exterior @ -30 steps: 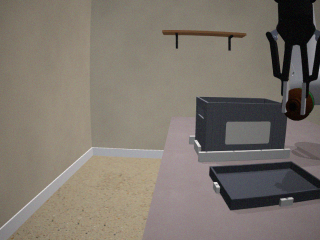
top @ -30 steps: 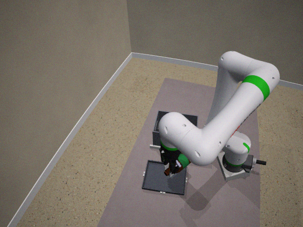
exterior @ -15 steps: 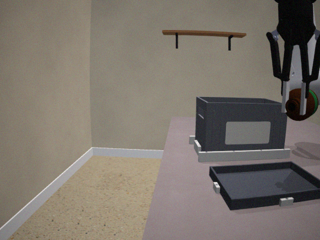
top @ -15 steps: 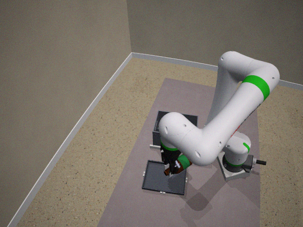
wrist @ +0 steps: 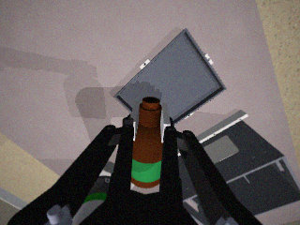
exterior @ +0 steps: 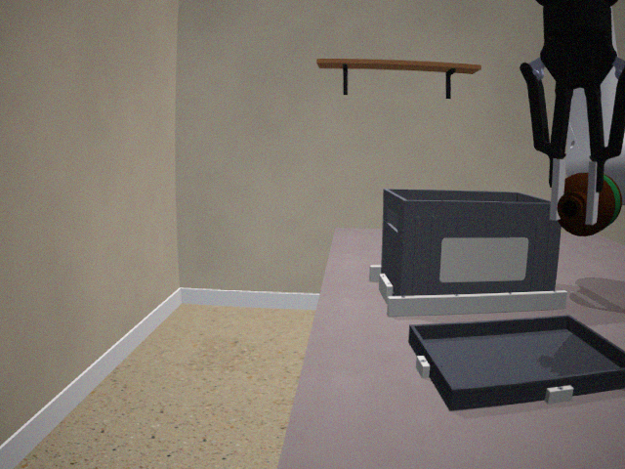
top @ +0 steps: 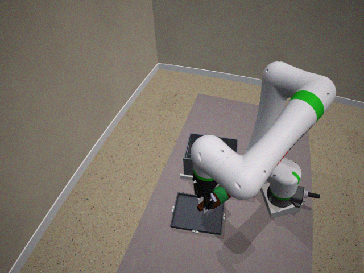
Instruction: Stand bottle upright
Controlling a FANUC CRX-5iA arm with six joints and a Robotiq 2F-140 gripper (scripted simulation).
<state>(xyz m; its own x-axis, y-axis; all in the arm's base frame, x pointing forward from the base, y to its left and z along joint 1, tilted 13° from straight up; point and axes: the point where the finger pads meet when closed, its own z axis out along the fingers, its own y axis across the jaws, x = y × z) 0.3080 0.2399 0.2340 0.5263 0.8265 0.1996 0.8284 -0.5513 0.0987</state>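
Now: hand 5 cm to the left of the bottle, 3 cm past it and 2 cm above it. The rest, counted from my hand: tray (21 cm below, 4 cm to the right, 3 cm ahead); crate (34 cm to the right, 14 cm below, 7 cm ahead).
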